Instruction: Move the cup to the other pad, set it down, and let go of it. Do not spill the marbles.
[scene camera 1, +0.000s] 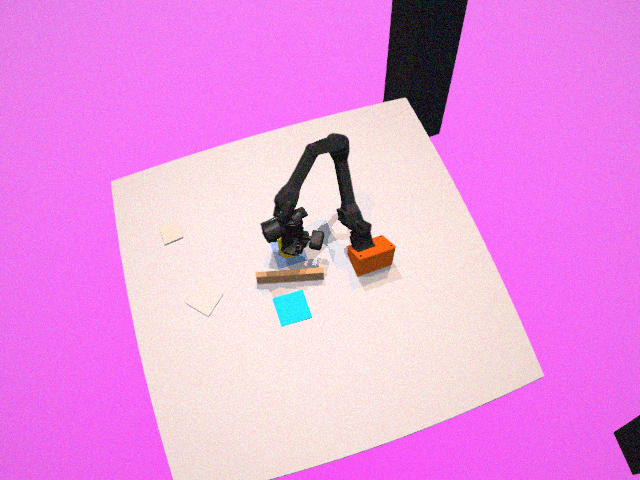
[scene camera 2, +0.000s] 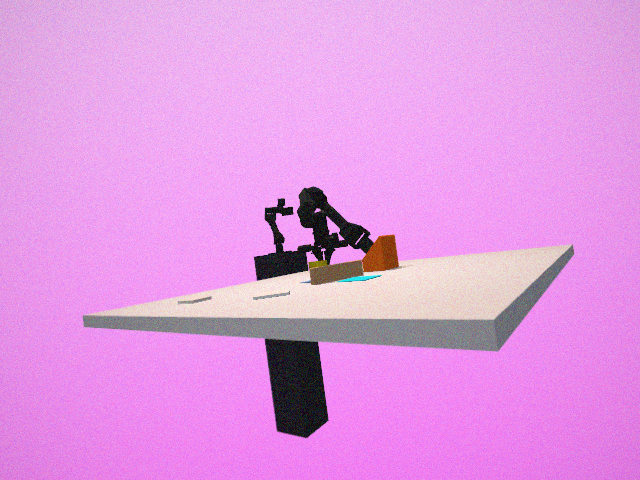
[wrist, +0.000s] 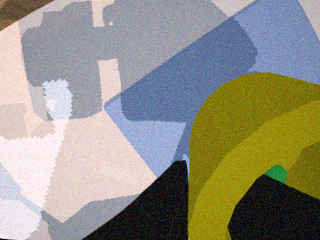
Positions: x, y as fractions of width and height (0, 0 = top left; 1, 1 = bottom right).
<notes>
I see my gripper (scene camera 1: 0.46, 0.52), a yellow cup (wrist: 0.78, 0.52), a wooden bar (scene camera 2: 0.51, 0.57) and a pale blue pad (wrist: 0.49, 0.48).
My gripper is seen too in the wrist view (wrist: 0.63, 0.71). The wooden bar shows as well in scene camera 1 (scene camera 1: 0.48, 0.57).
</notes>
